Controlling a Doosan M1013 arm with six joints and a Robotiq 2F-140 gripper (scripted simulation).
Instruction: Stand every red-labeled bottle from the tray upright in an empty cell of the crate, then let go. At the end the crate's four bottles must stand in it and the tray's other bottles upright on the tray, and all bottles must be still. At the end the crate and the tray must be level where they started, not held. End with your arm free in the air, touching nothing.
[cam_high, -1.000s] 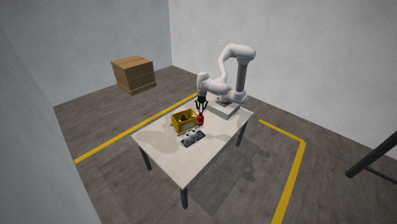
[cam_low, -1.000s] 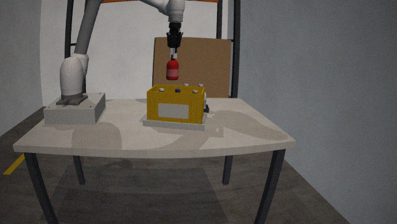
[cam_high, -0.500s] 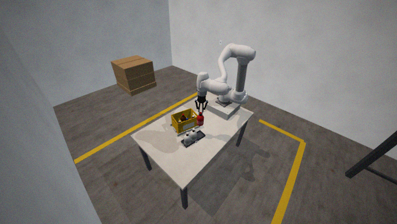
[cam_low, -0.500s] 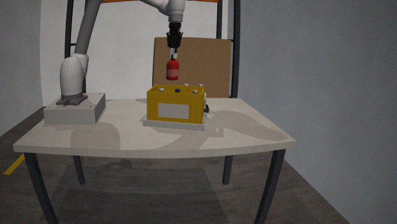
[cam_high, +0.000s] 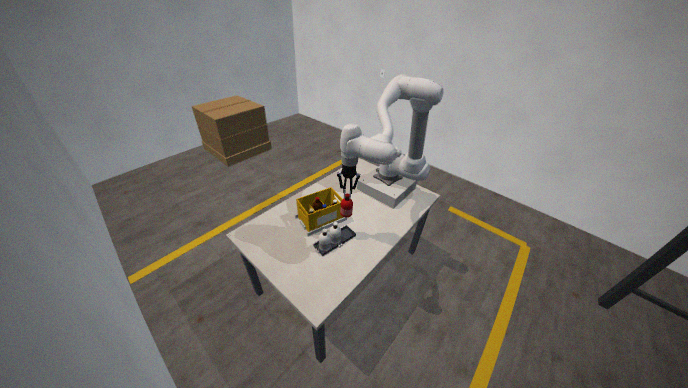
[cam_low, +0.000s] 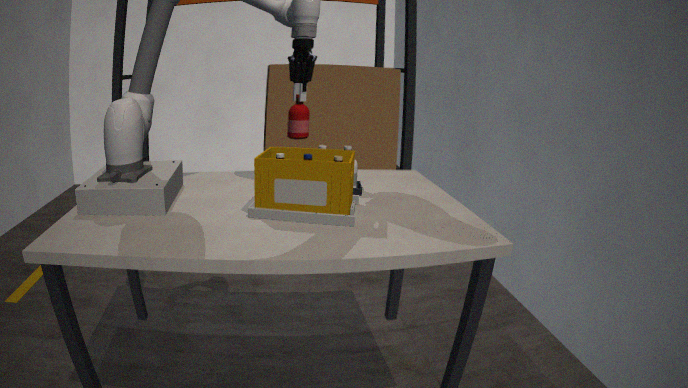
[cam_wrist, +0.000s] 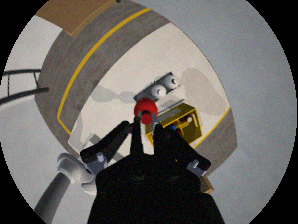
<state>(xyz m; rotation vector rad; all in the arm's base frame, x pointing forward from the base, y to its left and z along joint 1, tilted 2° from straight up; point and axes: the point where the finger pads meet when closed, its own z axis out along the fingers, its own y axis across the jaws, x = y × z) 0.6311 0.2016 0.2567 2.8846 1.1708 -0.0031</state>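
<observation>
The red-labeled bottle is 9 cm below my hand. The rest, counted from my hand: crate (4 cm ahead, 22 cm to the right, 27 cm below).
</observation>
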